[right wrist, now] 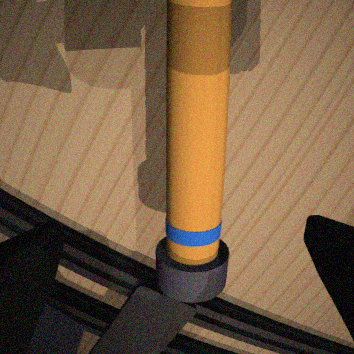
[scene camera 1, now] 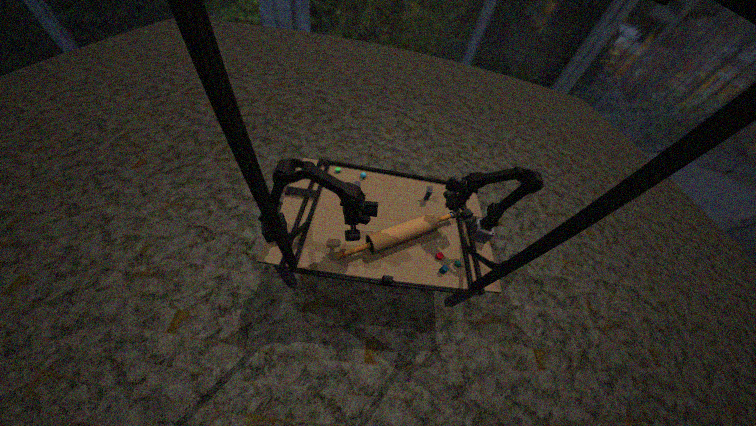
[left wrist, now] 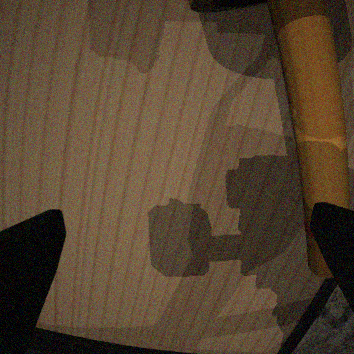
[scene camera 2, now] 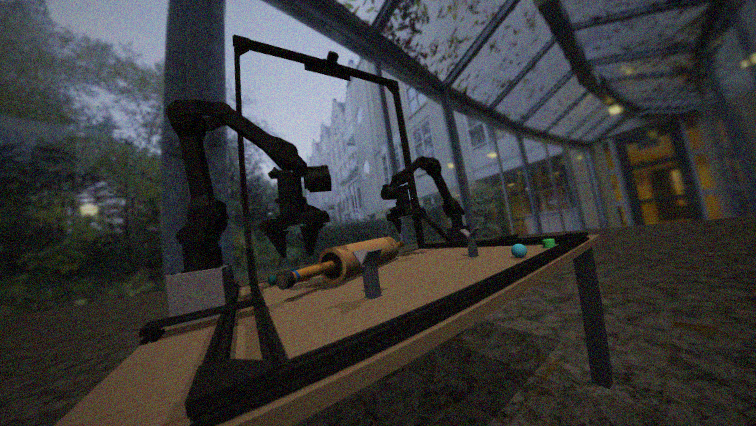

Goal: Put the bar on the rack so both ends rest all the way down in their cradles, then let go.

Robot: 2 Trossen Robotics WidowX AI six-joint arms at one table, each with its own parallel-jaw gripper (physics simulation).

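Where they show: left gripper, fingertip midpoint: (scene camera 1: 350,230) (left wrist: 191,219) (scene camera 2: 408,232); right gripper, fingertip midpoint: (right wrist: 185,232) (scene camera 1: 451,213) (scene camera 2: 296,256); left arm's base, link origin: (scene camera 2: 457,226); right arm's base, link origin: (scene camera 1: 485,225) (scene camera 2: 203,269).
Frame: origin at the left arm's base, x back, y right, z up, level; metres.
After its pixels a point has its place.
Observation:
The bar (scene camera 1: 404,232) @[x -0.599, y 0.204, z 0.006 m] (scene camera 2: 370,244) @[x -0.625, y 0.144, z -0.004 m] (left wrist: 317,100) @[x -0.367, y 0.206, z -0.028 m] (right wrist: 197,150) @[x -0.896, y 0.147, z -0.028 m], an orange rod with a wide tan sleeve, lies diagonally on the table, off the rack. A dark cap (right wrist: 192,275) @[x -0.956, y 0.141, z -0.022 m] and a blue band mark its right-hand end in scene camera 1. The rack is two short grey posts with cradle tops; in scene camera 2 one post (scene camera 2: 372,280) @[x -0.895, y -0.052, z -0.059 m] stands in front of the bar, the other post (scene camera 2: 472,247) @[x -0.473, y -0.159, z -0.062 m] farther back. My left gripper (left wrist: 191,219) @[x -0.341, y 0.136, z 0.013 m] is open above the table beside the bar's plain end. My right gripper (scene camera 2: 297,252) @[x -0.919, y 0.151, z 0.002 m] (right wrist: 185,232) @[x -0.919, y 0.151, z 0.002 m] is open above the capped end.
A red piece (scene camera 1: 439,255) @[x -0.765, y 0.341, z -0.069 m] and two teal pieces (scene camera 1: 457,263) @[x -0.836, y 0.410, z -0.064 m] (scene camera 1: 443,269) @[x -0.740, y 0.418, z -0.056 m] lie near the bar at the lower right in scene camera 1. A blue ball (scene camera 1: 362,175) @[x -0.532, y -0.285, z -0.063 m] (scene camera 2: 518,250) @[x -0.561, y -0.295, z -0.070 m] and a green piece (scene camera 1: 338,169) @[x -0.397, y -0.371, z -0.069 m] (scene camera 2: 549,242) @[x -0.410, y -0.379, z -0.076 m] lie at the far edge. A black frame (scene camera 2: 241,158) @[x -0.859, y 0.532, z 0.391 m] surrounds the work area.

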